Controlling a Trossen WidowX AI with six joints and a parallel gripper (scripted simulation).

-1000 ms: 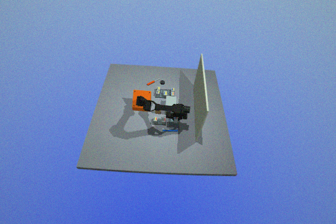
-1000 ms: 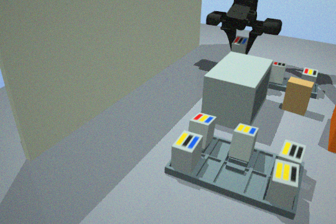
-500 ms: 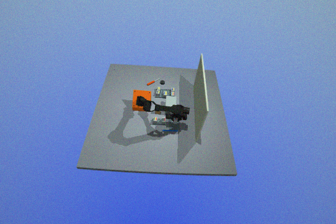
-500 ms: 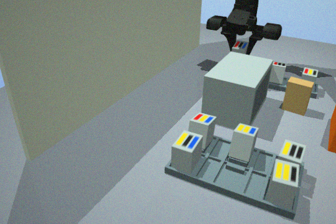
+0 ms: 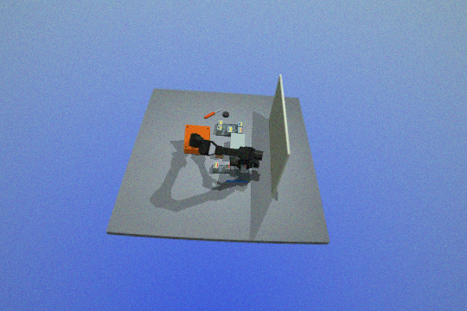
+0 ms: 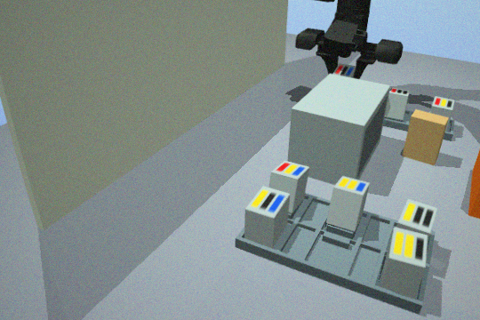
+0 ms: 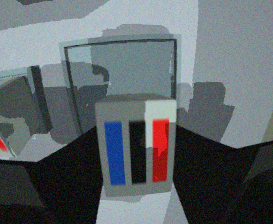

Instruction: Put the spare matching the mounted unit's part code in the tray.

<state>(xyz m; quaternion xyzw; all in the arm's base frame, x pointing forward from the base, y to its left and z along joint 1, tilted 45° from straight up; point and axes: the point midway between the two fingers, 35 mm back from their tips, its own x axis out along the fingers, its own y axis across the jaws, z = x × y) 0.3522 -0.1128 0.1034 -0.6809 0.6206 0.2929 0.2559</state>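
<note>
The grey tray is 3 cm below my gripper tip. The rest, counted from my gripper tip: mounted unit (19 cm to the left, 6 cm behind, 1 cm above); then tall pale wall (19 cm to the left, 19 cm ahead, 19 cm above); then brown box (18 cm behind, 11 cm to the left).
</note>
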